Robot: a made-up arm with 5 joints. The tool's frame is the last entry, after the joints. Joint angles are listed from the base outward. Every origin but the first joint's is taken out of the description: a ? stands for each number. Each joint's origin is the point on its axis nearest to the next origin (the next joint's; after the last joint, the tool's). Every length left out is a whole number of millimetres.
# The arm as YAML. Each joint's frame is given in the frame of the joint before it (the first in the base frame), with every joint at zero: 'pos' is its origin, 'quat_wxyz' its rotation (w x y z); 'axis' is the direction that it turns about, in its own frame. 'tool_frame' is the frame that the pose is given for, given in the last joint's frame.
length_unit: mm
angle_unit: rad
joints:
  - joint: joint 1
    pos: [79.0, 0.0, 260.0]
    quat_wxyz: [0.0, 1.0, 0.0, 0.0]
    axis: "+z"
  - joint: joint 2
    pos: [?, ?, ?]
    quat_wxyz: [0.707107, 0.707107, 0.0, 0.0]
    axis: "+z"
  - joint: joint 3
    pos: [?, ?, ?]
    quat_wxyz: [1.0, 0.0, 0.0, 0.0]
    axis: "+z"
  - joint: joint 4
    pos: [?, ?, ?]
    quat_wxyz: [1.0, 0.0, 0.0, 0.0]
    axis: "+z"
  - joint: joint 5
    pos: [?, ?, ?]
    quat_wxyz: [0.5, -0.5, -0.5, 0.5]
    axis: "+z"
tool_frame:
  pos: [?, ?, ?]
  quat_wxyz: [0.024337, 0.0, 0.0, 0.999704]
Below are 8 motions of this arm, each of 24 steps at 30 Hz.
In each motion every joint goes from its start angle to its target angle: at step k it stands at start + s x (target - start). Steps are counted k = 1, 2, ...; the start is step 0. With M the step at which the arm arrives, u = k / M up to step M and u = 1 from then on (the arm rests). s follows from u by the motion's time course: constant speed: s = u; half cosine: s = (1 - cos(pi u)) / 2; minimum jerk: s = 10 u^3 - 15 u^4 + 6 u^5.
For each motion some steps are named. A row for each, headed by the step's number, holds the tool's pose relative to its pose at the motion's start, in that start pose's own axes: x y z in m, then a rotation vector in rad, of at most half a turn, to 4 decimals.
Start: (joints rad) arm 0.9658 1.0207 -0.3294 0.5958 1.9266
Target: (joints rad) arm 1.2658 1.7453 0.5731 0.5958 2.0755
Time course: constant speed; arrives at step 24
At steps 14, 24:
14: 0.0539 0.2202 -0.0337 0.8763 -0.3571 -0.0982
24: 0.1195 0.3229 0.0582 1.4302 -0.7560 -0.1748

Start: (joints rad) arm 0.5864 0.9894 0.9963 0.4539 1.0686
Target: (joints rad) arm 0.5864 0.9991 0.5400 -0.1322 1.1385
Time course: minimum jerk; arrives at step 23
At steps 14, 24:
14: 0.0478 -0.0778 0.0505 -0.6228 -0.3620 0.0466
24: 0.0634 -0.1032 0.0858 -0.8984 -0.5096 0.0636

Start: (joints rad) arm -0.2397 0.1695 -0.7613 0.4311 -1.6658
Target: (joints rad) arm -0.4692 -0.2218 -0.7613 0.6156 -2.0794
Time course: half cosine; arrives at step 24
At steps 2, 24:
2: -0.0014 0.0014 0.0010 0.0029 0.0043 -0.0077
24: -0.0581 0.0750 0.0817 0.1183 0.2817 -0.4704

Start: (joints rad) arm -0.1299 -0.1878 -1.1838 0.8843 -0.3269
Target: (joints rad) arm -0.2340 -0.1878 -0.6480 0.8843 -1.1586
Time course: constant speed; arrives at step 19
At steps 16, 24:
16: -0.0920 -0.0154 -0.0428 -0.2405 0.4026 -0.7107
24: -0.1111 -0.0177 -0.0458 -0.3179 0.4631 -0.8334

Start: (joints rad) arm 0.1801 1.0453 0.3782 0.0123 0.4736
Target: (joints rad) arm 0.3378 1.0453 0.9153 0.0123 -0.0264
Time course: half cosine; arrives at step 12
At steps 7, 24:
7: -0.0797 0.0259 0.0111 0.0932 0.3271 -0.4114
24: -0.1204 0.0466 0.0303 0.1162 0.5330 -0.6459

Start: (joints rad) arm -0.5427 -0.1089 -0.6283 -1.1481 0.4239
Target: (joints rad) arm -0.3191 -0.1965 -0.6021 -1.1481 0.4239
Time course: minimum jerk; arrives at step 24
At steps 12, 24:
12: 0.0030 -0.0191 -0.0069 0.0225 -0.0418 0.1058
24: 0.0086 -0.0365 -0.0140 0.0480 -0.0846 0.2104

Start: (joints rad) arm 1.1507 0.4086 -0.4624 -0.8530 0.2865
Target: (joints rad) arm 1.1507 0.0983 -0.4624 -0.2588 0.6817
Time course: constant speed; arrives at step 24
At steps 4, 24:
4: 0.0076 -0.0018 -0.0062 0.0127 0.0456 0.0659
24: 0.0498 -0.0121 -0.0255 0.1205 0.2591 0.3925

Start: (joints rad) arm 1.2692 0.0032 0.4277 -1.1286 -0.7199
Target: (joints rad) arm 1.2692 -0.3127 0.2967 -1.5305 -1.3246
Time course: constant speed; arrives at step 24
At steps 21, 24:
21: 0.0791 0.0765 -0.0162 0.6451 -0.3847 -0.5043
24: 0.0901 0.0871 -0.0139 0.7558 -0.4128 -0.5675

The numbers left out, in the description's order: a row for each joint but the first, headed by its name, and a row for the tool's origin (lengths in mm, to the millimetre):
joint 2: 44.0 5.0 0.0
joint 3: 23.0 -91.0 0.0
joint 4: 175.0 -7.0 0.0
joint 5: 72.0 0.0 0.0
tool: 0.0 0.0 0.0

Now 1 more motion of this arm.
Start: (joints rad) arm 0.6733 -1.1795 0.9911 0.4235 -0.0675
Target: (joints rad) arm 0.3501 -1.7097 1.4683 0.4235 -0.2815
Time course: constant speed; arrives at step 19
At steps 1, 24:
1: -0.0022 0.0033 0.0012 0.0168 -0.0008 -0.0073
24: -0.0454 0.0556 0.0193 0.3202 0.0188 -0.1452

